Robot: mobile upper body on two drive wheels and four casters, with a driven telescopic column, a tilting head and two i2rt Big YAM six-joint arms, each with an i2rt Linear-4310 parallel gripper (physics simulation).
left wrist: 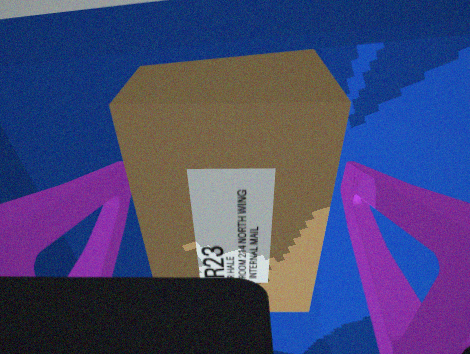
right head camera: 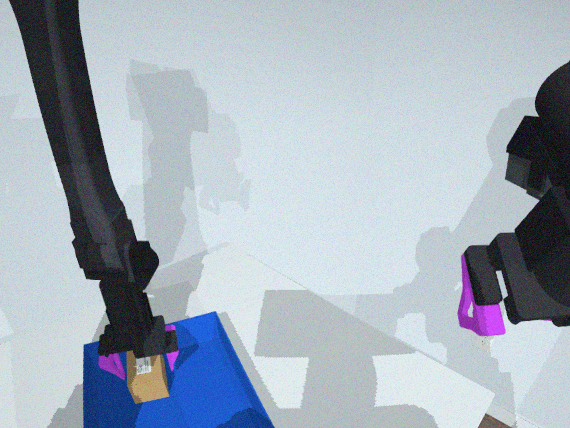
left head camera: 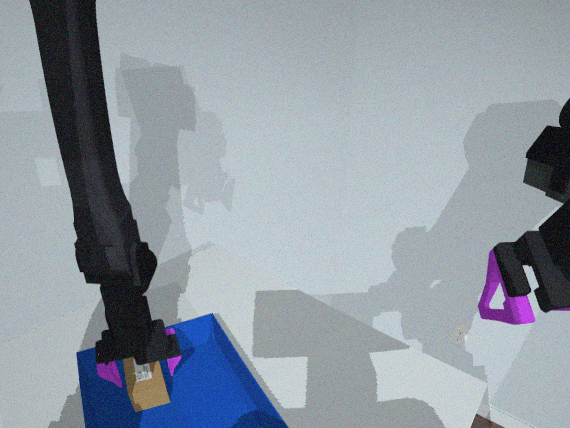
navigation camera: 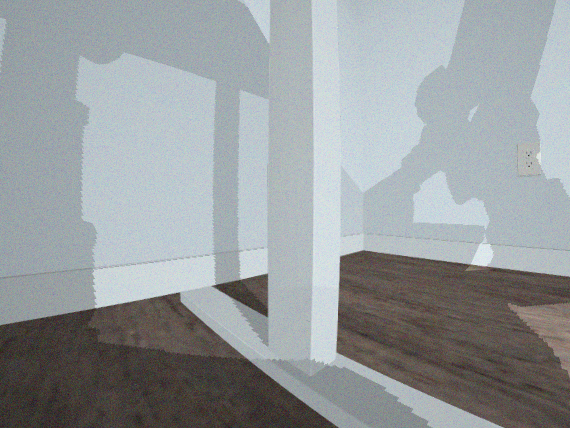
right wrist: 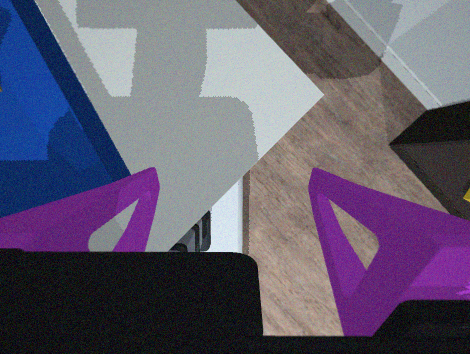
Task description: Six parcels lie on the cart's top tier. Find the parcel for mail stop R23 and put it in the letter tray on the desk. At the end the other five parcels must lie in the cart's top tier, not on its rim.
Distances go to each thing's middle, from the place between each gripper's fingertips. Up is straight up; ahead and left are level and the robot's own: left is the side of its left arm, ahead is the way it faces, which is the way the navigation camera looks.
Scene:
I see the blue letter tray [right head camera: 208, 377] 38 cm to the left of my right hand, 26 cm below it and 6 cm ahead of it.
I see my left gripper 9 cm past the blue letter tray, 8 cm to the left of it and 1 cm below it.

